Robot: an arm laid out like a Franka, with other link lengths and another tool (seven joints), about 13 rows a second.
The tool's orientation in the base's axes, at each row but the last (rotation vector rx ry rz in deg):
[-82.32 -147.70 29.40]
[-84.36 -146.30 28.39]
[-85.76 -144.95 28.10]
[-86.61 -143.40 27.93]
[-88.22 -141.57 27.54]
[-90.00 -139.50 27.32]
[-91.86 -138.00 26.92]
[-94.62 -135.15 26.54]
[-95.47 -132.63 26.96]
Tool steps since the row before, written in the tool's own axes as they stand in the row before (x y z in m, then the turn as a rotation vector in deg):
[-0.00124 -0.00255 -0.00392 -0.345 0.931 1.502]
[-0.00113 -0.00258 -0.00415 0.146 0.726 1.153]
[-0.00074 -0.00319 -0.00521 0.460 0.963 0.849]
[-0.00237 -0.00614 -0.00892 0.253 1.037 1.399]
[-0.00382 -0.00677 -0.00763 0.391 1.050 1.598]
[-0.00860 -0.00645 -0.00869 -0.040 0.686 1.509]
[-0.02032 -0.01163 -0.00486 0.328 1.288 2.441]
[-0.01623 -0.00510 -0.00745 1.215 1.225 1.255]
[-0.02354 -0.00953 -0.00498 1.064 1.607 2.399]
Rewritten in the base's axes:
[-0.00024 -0.00141 0.00462 0.491 -0.177 -1.723]
[-0.00031 -0.00131 0.00483 0.178 0.224 -1.340]
[-0.00069 -0.00104 0.00603 0.312 0.663 -1.150]
[-0.00114 -0.00308 0.01059 0.296 0.410 -1.685]
[-0.00147 -0.00488 0.00963 0.181 0.505 -1.876]
[0.00106 -0.00893 0.01050 0.082 -0.012 -1.656]
[-0.00042 -0.02219 0.00890 0.133 0.406 -2.746]
[0.00378 -0.01592 0.00878 0.200 1.371 -1.623]
[0.00104 -0.02458 0.00804 0.141 1.210 -2.826]

